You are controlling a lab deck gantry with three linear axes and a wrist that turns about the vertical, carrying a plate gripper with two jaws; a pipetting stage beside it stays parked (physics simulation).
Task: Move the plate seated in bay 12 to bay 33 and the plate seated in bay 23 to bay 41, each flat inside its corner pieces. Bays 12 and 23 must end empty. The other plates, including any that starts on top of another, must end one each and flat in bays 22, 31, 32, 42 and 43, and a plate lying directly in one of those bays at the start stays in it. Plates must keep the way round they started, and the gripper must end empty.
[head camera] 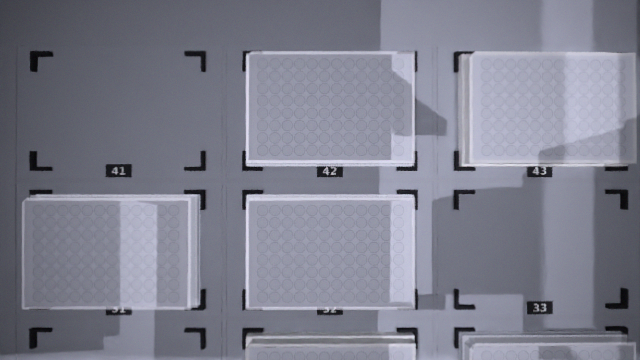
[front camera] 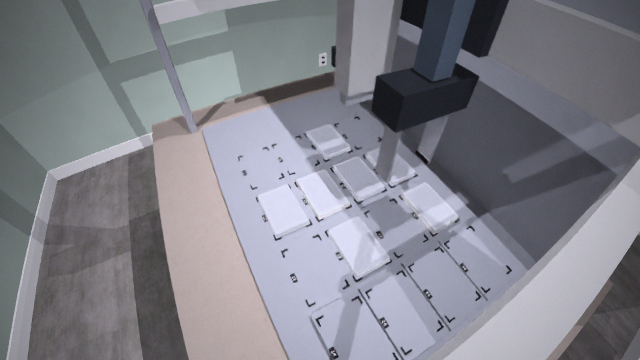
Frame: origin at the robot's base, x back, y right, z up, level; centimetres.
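Seen in the pictures: gripper, fingertip midpoint: (front camera: 403,166); robot's base, origin of the base link: (front camera: 239,158).
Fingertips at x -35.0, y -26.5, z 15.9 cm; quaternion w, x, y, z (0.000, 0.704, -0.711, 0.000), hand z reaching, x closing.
Note:
Pixels of each thing's top centre, then the offset from my fingertips to it. "spot": a spot on its surface instead.
- Bay 33, surface spot: (head camera: 539,307) (front camera: 380,234) spot: dy +5.4, dx -4.2, dz -15.9 cm
- bay 41, surface spot: (head camera: 118,171) (front camera: 344,136) spot: dy -5.3, dx +28.6, dz -15.9 cm
- bay 22, surface spot: (head camera: 330,352) spot: dy +8.0, dx +12.2, dz -14.5 cm
- bay 31, surface spot: (head camera: 105,252) (front camera: 328,138) spot: dy +0.7, dx +28.6, dz -14.5 cm
- bay 32, surface spot: (head camera: 330,252) (front camera: 358,175) spot: dy +0.7, dx +12.2, dz -14.5 cm
- bay 42, surface spot: (head camera: 330,107) spot: dy -9.9, dx +12.2, dz -14.5 cm
- bay 43, surface spot: (head camera: 550,107) (front camera: 429,204) spot: dy -9.9, dx -4.0, dz -14.5 cm
My gripper (front camera: 404,169) is open and empty, high over the area of bays 32 and 42; its jaws do not show in the head view. A plate (front camera: 284,210) lies in bay 12. A plate (front camera: 358,246) (head camera: 550,351) lies in bay 23. Bay 33 (front camera: 379,234) (head camera: 539,307) and bay 41 (front camera: 344,136) (head camera: 118,171) hold no plate. Other plates lie in bay 22 (front camera: 322,194) (head camera: 330,352), bay 31 (front camera: 327,141) (head camera: 105,252), bay 32 (front camera: 358,177) (head camera: 330,252), bay 42 (front camera: 400,169) (head camera: 330,107) and bay 43 (front camera: 430,206) (head camera: 550,107). No stack is plain to see.
Bays 11, 21 and 13 hold no plate. Bays 14, 24, 34 and 44 nearest the front camera show bare corner pieces. The parked pipetting stage (front camera: 367,50) stands behind the plates. A pale wall (front camera: 565,280) borders the deck at the lower right.

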